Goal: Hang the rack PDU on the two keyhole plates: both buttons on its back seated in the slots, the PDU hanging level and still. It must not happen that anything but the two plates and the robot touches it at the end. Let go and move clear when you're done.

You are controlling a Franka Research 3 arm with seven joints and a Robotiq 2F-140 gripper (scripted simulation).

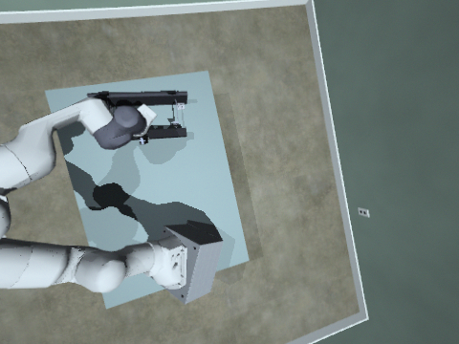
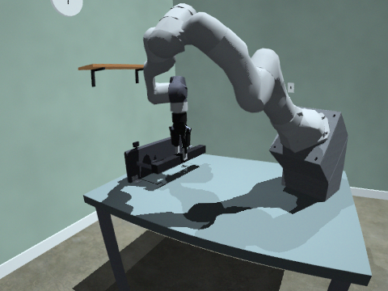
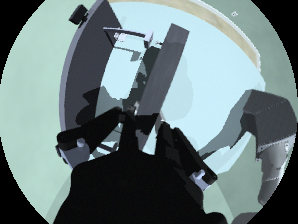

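My hand is 3 cm above the rack PDU and 2 cm short of it. Round my hand: dark mounting panel: 19 cm ahead, 5 cm below.
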